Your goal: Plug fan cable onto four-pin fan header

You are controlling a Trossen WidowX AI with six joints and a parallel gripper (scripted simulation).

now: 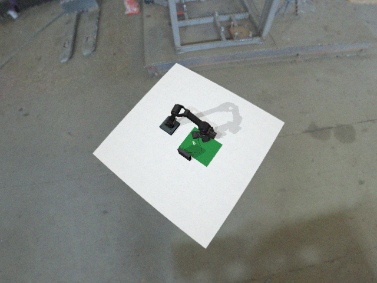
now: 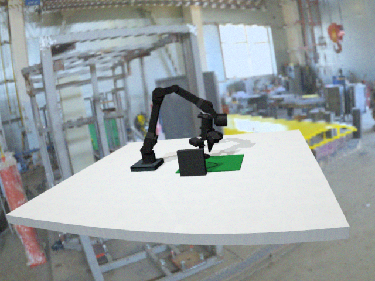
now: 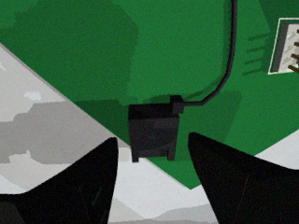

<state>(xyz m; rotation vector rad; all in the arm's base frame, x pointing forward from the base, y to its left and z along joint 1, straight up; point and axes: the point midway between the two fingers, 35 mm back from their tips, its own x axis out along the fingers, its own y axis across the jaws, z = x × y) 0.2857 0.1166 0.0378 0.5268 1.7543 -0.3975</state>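
My gripper tip is 1 cm past the black fan plug and 2 cm above it. The rest, counted from my gripper tip: green board: 5 cm ahead, 9 cm to the right, 4 cm below; pale four-pin header: 1 cm behind, 10 cm to the right, 3 cm below; black fan: 2 cm ahead, 24 cm to the right, 3 cm above.
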